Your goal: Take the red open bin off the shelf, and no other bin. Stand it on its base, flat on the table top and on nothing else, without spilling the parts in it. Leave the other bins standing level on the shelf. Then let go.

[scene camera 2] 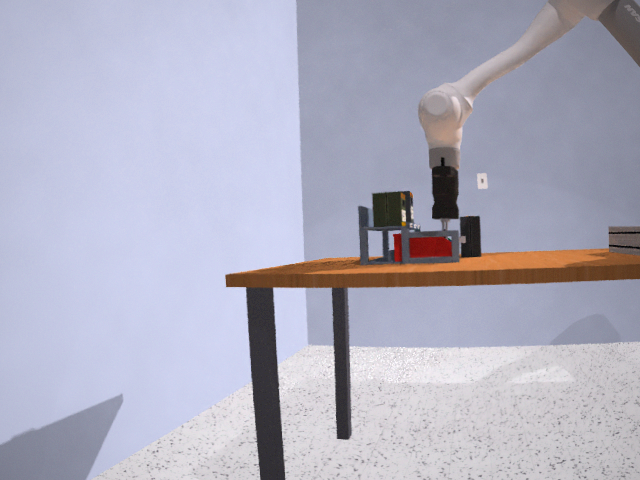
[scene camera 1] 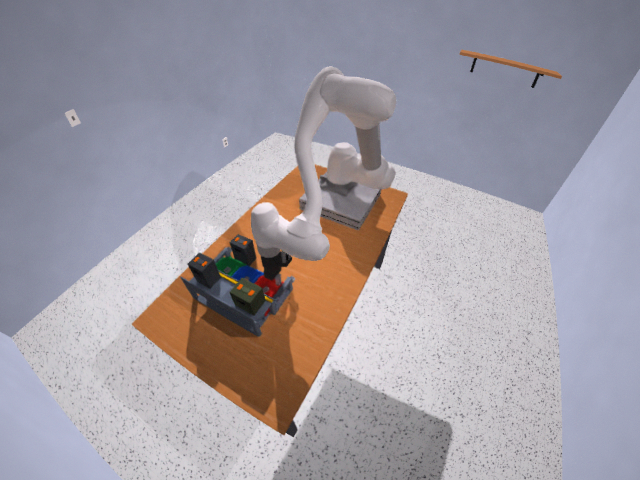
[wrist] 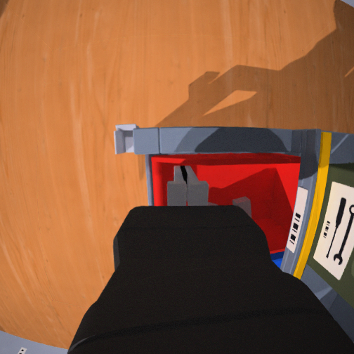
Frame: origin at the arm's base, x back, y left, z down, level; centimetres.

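Where they show: gripper, fingertip midpoint: point(scene camera 2: 444, 242) point(scene camera 1: 278, 284); arm's base, link origin: point(scene camera 1: 338, 185).
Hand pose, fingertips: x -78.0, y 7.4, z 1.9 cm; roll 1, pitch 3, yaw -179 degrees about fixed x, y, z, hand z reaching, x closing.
Things, the pixels of their top centre, and the offset from my fingertips. Level surfaces: height alone.
- red open bin, top centre: point(scene camera 2: 425, 233) point(scene camera 1: 264, 287) dx -5.6, dy -3.2, dz -2.7 cm
- blue bin, top centre: point(scene camera 1: 243, 277) dx -5.8, dy -14.4, dz -2.7 cm
- green bin, top centre: point(scene camera 1: 224, 267) dx -5.8, dy -25.6, dz -2.7 cm
- olive box, top centre: point(scene camera 2: 388, 193) point(scene camera 1: 245, 289) dx -15.6, dy -3.0, dz -14.5 cm
- wooden table, surface height: dz +5.4 cm
The red open bin point(scene camera 1: 262, 283) point(scene camera 2: 429, 246) point(wrist: 270, 220) sits level at the end of the grey-blue shelf point(scene camera 1: 222, 304) point(scene camera 2: 407, 246) point(wrist: 200, 140), inside its side frame. Small grey parts point(wrist: 242, 205) lie in it. The blue bin point(scene camera 1: 247, 273) point(wrist: 277, 257) and the green bin point(scene camera 1: 230, 263) stand beside it in the row. My gripper point(scene camera 1: 276, 279) point(scene camera 2: 445, 227) point(wrist: 181, 176) is shut, its fingers together with no bin wall between them. They point down over the inside of the red bin, a little inward of its outer end wall. The black gripper body hides part of the bin in the wrist view.
An olive box point(scene camera 1: 248, 297) point(scene camera 2: 388, 209) and a dark box point(scene camera 1: 204, 269) stand on the shelf's upper level. Another dark box point(scene camera 1: 242, 250) point(scene camera 2: 470, 236) stands beside the shelf. A yellow strip point(wrist: 320, 185) runs along the bins. The shelf stands on the wooden table point(scene camera 1: 330, 289) point(scene camera 2: 516, 268) point(wrist: 60, 100).
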